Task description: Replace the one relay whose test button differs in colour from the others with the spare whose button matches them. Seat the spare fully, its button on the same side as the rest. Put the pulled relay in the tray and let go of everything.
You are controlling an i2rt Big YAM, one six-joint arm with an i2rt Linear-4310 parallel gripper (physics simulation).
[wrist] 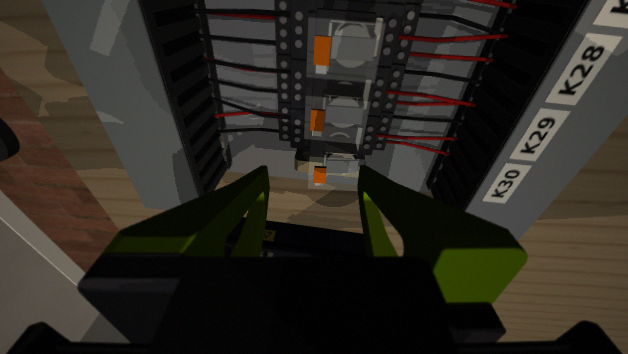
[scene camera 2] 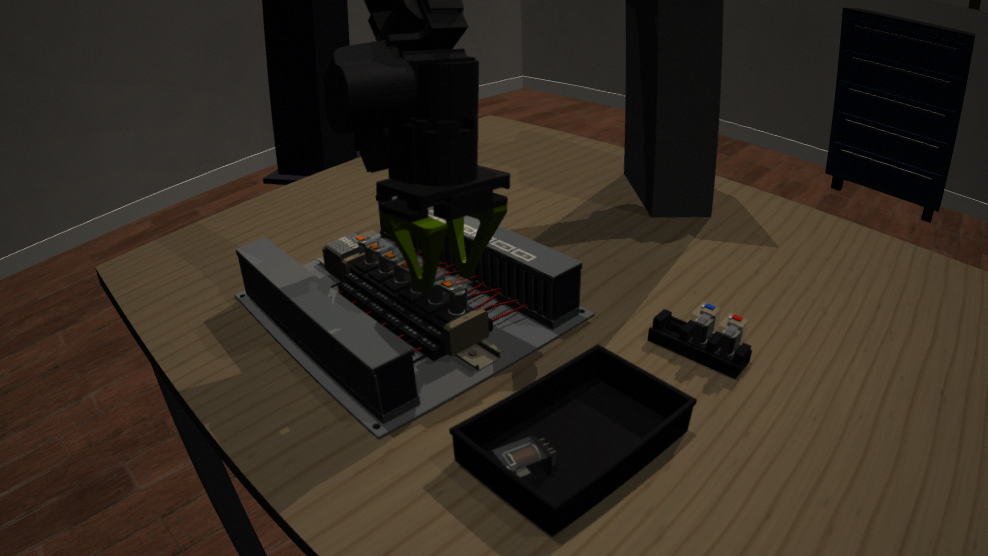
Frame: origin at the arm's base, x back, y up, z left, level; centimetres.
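Seen in the pictures: gripper, fingertip midpoint: (wrist: 313,175) (scene camera 2: 444,285).
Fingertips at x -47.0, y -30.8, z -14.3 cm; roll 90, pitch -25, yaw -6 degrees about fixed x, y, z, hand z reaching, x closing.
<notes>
Pixels of each thing's middle, then the offset from my fingertips to it.
- end relay at the middle of its body: (wrist: 333,152) (scene camera 2: 453,302) dx +0.9, dy -2.2, dz +0.4 cm
- clear relay at the middle of its body: (scene camera 2: 524,461) dx -13.7, dy -5.7, dz +11.8 cm
- black tray at the middle of its body: (scene camera 2: 578,432) (wrist: 294,268) dx -9.8, dy -5.3, dz +14.9 cm
- spare holder at the middle of its body: (scene camera 2: 700,341) dx +6.3, dy -5.9, dz +23.6 cm
- blue-button relay at the middle of its body: (scene camera 2: 703,328) dx +6.3, dy -4.4, dz +23.6 cm
- red-button relay at the middle of its body: (scene camera 2: 730,340) dx +5.0, dy -4.4, dz +26.5 cm
A row of clear relays with orange buttons stands in black sockets; the end relay (scene camera 2: 456,300) (wrist: 341,167) and two neighbours (wrist: 345,117) (wrist: 352,47) show in the wrist view. My gripper (scene camera 2: 442,280) (wrist: 313,175) is partly open and empty, its fingers low over the row on either side of it. The fingers hide part of the row in the scene view. A clear relay (scene camera 2: 526,455) lies on its side in the black tray (scene camera 2: 625,468) (wrist: 320,242). The spare holder (scene camera 2: 684,350) bears a blue-button relay (scene camera 2: 704,325) and a red-button relay (scene camera 2: 732,335); its left-end place is vacant.
Tall grey wire ducts flank the row: one on the left (scene camera 2: 331,311) (wrist: 115,100), one on the right (scene camera 2: 566,290) (wrist: 505,220) with labels K28, K29 and K30. Red and black wires run from the sockets to the ducts. A dark pillar (scene camera 2: 677,110) stands at the back.
</notes>
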